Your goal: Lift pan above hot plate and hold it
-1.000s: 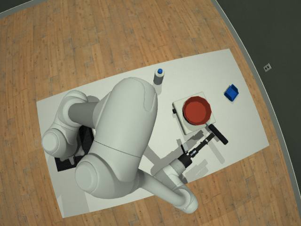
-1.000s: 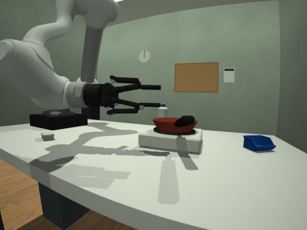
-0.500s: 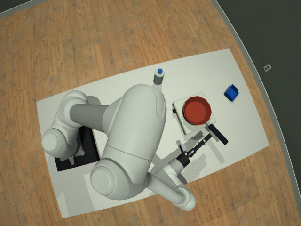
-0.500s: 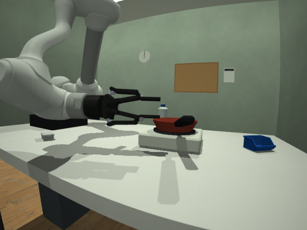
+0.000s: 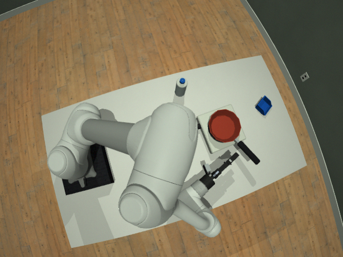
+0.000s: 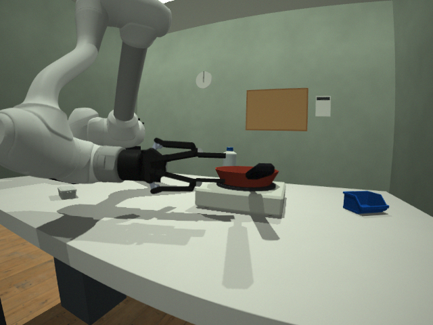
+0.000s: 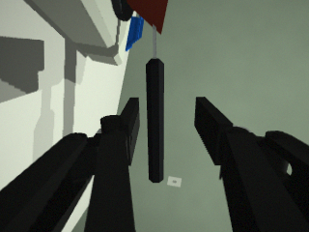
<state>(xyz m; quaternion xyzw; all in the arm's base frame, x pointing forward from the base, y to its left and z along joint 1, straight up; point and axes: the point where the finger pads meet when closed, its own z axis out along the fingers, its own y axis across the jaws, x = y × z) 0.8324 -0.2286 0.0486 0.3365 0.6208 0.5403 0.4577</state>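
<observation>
My gripper is now 6 cm short of the red pan, 13 cm to the right of it and 3 cm above it. From my hand the other things lie so: blue bin (39 cm ahead, 25 cm to the left, 10 cm below); then hot plate (2 cm ahead, 19 cm to the left, 9 cm below); then small grey box (49 cm behind, 6 cm to the right, 11 cm below).
</observation>
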